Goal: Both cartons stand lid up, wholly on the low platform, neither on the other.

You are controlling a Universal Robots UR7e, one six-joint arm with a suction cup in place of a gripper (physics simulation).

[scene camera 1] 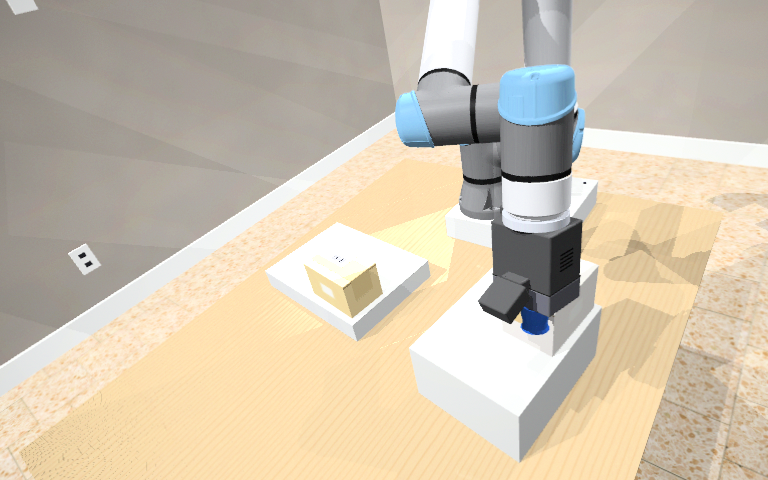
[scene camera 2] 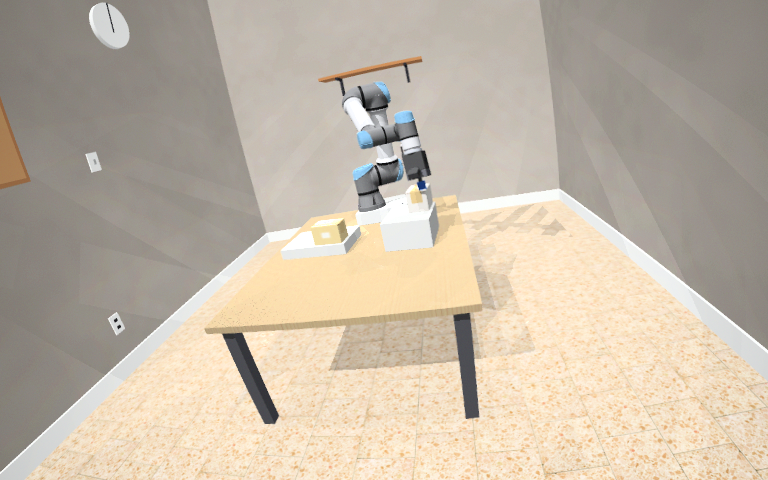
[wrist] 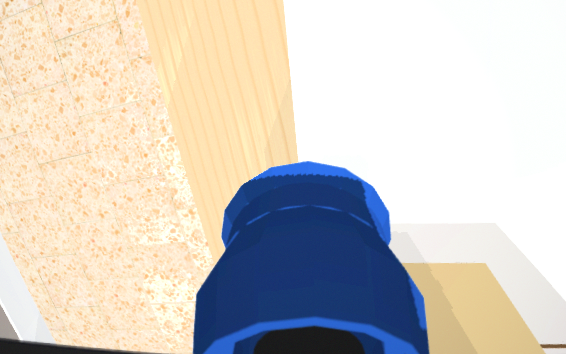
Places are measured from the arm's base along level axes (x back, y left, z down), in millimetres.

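Pixels of known places: hand, its tool point: (scene camera 1: 534, 326) (scene camera 2: 422, 189) (wrist: 305, 239); arm's base, origin of its link: (scene camera 1: 489, 204) (scene camera 2: 372, 207).
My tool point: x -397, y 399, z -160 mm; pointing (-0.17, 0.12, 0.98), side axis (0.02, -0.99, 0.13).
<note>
For each thing: its top centre in the pictures, then the offset to it from my tool point. Level surfaces: height alone.
- tan carton, centre of its top: (scene camera 1: 338, 263) (scene camera 2: 327, 222) dx -30, dy -444, dz +92 mm
- tall white block, centre of its top: (wrist: 494, 238) (scene camera 1: 505, 327) (scene camera 2: 409, 212) dx +51, dy -89, dz +105 mm
- wooden table, height of its surface: dz +225 mm
A tan carton (scene camera 1: 343, 281) (scene camera 2: 329, 232) stands on the low platform (scene camera 1: 390, 249) (scene camera 2: 294, 250), with a small printed mark on its top. The other carton (scene camera 1: 574, 316) (scene camera 2: 425, 202) (wrist: 465, 295), whitish with a tan patch, stands on the tall white block (scene camera 1: 470, 367) (scene camera 2: 407, 233) (wrist: 425, 100). Which of its sides is up cannot be told. My gripper, the blue suction cup (scene camera 1: 534, 330) (scene camera 2: 420, 185) (wrist: 306, 200), points down in front of that carton's near side, above the block, and appears empty. Whether its side touches the carton is hidden.
The wooden table (scene camera 1: 243, 396) (scene camera 2: 351, 288) (wrist: 230, 75) bears both supports. The arm's white base plate (scene camera 1: 583, 198) is behind the tall block. The tall block is higher than the low platform and stands to its right in both scene views.
</note>
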